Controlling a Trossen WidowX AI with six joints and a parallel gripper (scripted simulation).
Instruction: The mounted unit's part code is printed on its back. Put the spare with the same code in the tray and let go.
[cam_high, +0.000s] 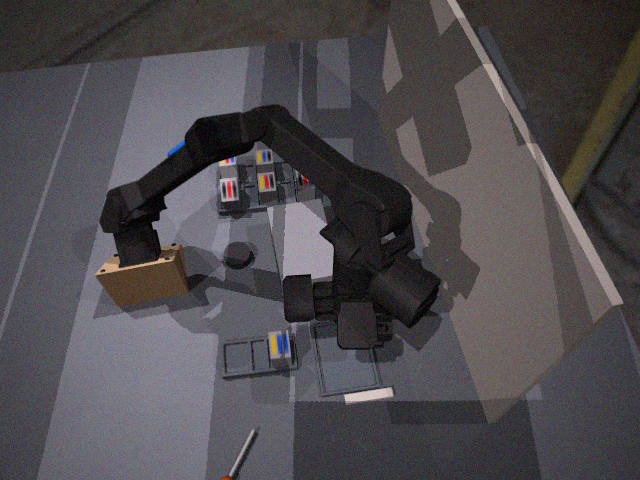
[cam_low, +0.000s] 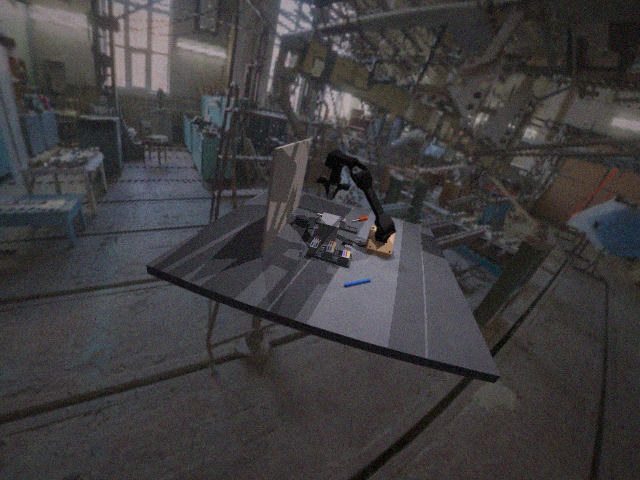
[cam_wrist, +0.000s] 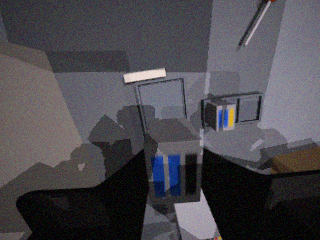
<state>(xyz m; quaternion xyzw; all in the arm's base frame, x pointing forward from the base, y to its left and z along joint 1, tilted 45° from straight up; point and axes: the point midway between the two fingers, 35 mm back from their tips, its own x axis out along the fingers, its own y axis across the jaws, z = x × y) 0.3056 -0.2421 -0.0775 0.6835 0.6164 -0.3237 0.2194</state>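
Right now my gripper tip is 16 cm above the tray. Round my gripper tip: grey spare block 2 cm above; tall panel 22 cm ahead, 18 cm to the left, 7 cm above; flat holder 14 cm behind, 4 cm to the left, 15 cm below.
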